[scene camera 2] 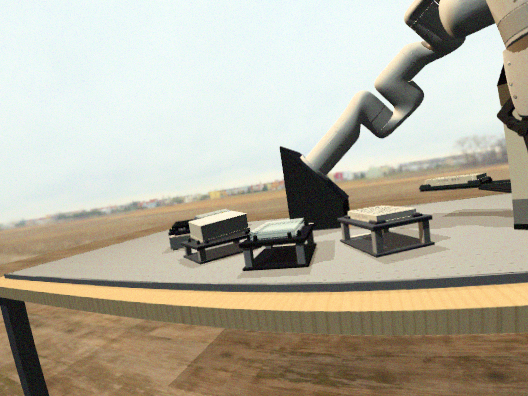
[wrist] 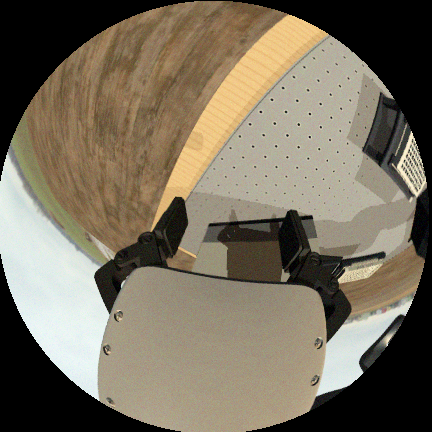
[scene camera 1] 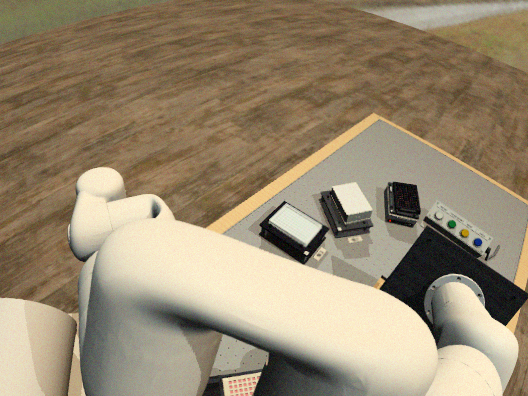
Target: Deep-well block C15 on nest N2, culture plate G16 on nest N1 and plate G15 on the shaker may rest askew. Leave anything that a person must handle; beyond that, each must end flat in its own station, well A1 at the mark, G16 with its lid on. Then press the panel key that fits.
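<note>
The tall white deep-well block C15 (scene camera 1: 352,200) (scene camera 2: 218,227) sits on a low black nest (scene camera 1: 329,215), looking turned slightly against it. The pale culture plate G16 (scene camera 1: 296,224) (scene camera 2: 277,229) lies on a raised black nest (scene camera 1: 268,235) (scene camera 2: 301,255); whether its lid is fully seated is too small to tell. The dark plate G15 (scene camera 1: 406,196) is on the shaker (scene camera 1: 394,217), which shows a red light, and seems slightly turned. The well marks are unreadable. The key panel (scene camera 1: 457,227) has white, green, amber and blue keys. My gripper (wrist: 234,215) is open and empty, far from these; in scene camera 2 it is partly cut off at the right edge.
A white plate (scene camera 2: 382,213) (wrist: 414,162) (scene camera 1: 242,386) sits on another raised stand (scene camera 2: 377,242). Another plate (scene camera 2: 452,179) (wrist: 361,272) rests on a black holder farther back. A tall beige cabinet (scene camera 2: 520,175) (wrist: 210,257) stands near my fingers. The arm covers part of the table in scene camera 1.
</note>
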